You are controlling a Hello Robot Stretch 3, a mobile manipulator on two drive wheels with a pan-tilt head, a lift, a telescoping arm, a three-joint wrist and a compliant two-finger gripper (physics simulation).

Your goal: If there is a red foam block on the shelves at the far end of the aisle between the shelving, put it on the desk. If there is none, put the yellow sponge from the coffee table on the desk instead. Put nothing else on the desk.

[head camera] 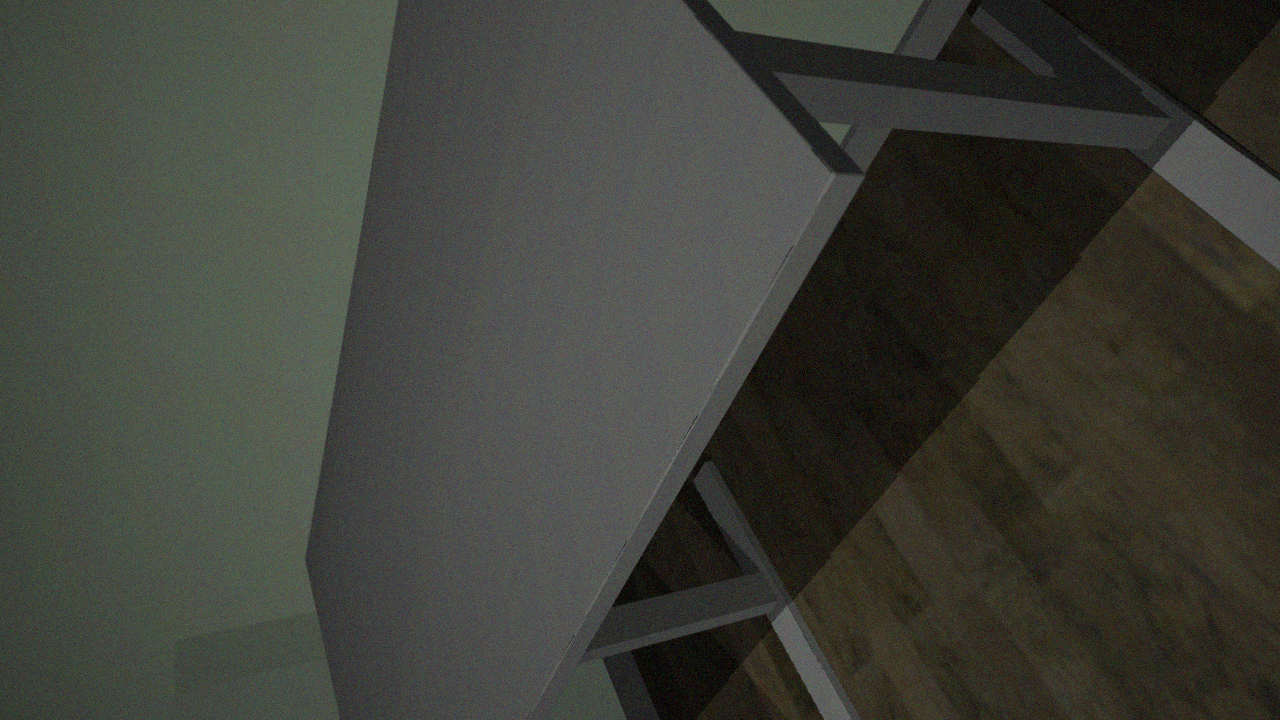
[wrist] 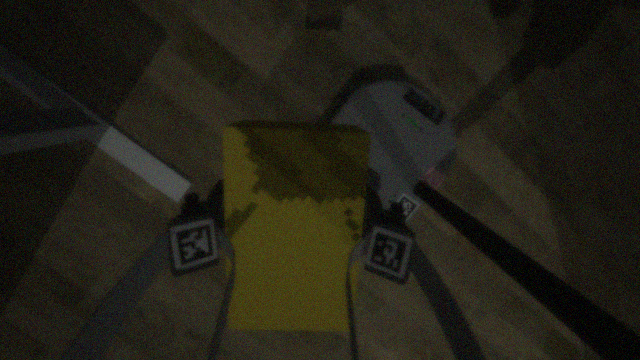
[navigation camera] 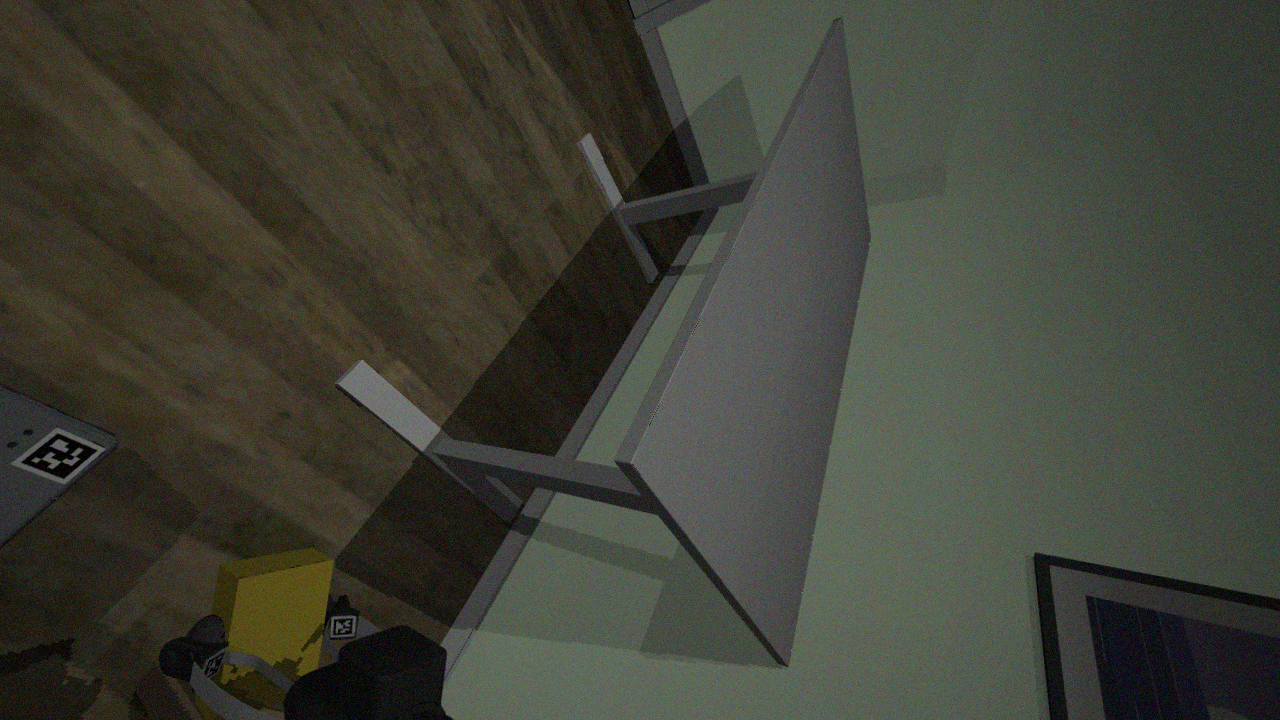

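Note:
A yellow sponge is held between the two fingertips of my gripper, which is shut on it. In the wrist view it hangs above the floor, with shadow over its upper part. The grey desk stands along the green wall, and no object shows on the visible part of its top. In the navigation camera view the gripper and sponge are at the bottom left, to the side of the desk's near end and apart from it. No red foam block, shelves or coffee table can be made out.
The desk's feet reach out over the wooden floor. My grey base is below the gripper. A framed picture hangs on the wall.

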